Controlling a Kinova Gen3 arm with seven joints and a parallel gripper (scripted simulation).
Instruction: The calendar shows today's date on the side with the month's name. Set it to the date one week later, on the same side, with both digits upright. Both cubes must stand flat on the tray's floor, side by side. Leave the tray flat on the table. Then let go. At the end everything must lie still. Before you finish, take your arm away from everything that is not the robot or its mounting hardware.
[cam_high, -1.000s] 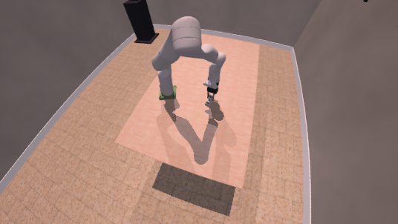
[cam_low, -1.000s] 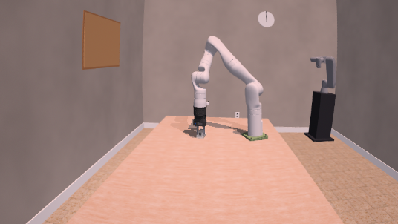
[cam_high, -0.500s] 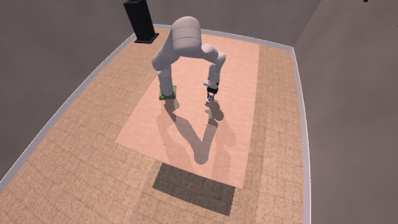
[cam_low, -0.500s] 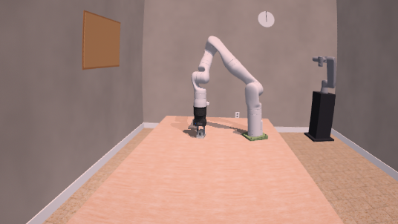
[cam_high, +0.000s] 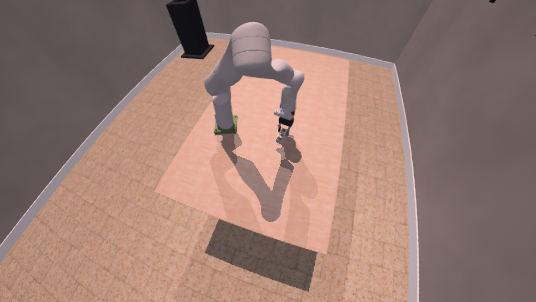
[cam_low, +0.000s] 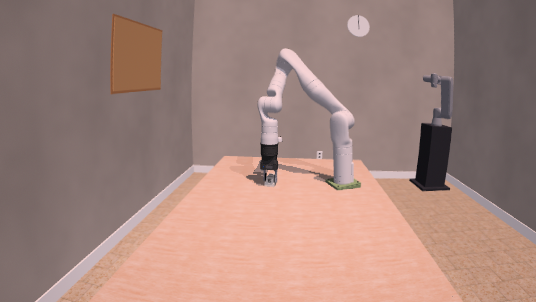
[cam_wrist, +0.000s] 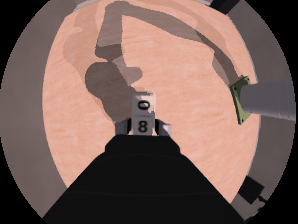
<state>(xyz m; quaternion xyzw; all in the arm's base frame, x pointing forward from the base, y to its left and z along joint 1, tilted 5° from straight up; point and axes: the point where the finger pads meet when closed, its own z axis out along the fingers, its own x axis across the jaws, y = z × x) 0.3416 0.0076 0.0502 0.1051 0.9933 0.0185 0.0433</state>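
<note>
The tray is 20 mm to the right of my hand and 30 mm below it.
</note>
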